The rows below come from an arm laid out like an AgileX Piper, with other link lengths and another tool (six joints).
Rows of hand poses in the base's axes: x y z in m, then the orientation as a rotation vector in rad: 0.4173, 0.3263, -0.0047, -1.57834, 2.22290, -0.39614; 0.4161, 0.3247, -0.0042, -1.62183, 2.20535, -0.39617; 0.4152, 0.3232, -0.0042, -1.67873, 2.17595, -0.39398; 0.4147, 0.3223, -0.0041, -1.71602, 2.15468, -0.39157; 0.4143, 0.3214, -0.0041, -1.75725, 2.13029, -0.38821; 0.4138, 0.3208, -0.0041, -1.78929, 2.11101, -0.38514; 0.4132, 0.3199, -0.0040, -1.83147, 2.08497, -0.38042; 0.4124, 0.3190, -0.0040, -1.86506, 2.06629, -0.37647; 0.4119, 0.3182, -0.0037, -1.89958, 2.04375, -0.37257; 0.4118, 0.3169, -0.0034, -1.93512, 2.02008, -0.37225
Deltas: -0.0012, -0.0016, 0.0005, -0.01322, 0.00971, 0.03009; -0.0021, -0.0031, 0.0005, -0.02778, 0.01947, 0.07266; -0.0026, -0.0040, 0.0006, -0.03651, 0.02536, 0.10152; -0.0030, -0.0049, 0.0006, -0.04585, 0.03201, 0.13378; -0.0035, -0.0055, 0.0006, -0.05299, 0.03750, 0.15895; -0.0041, -0.0064, 0.0007, -0.06217, 0.04503, 0.19234; -0.0049, -0.0073, 0.0007, -0.07018, 0.05285, 0.21770; -0.0054, -0.0081, 0.0010, -0.07793, 0.05906, 0.24535; -0.0055, -0.0094, 0.0013, -0.08838, 0.06449, 0.27330
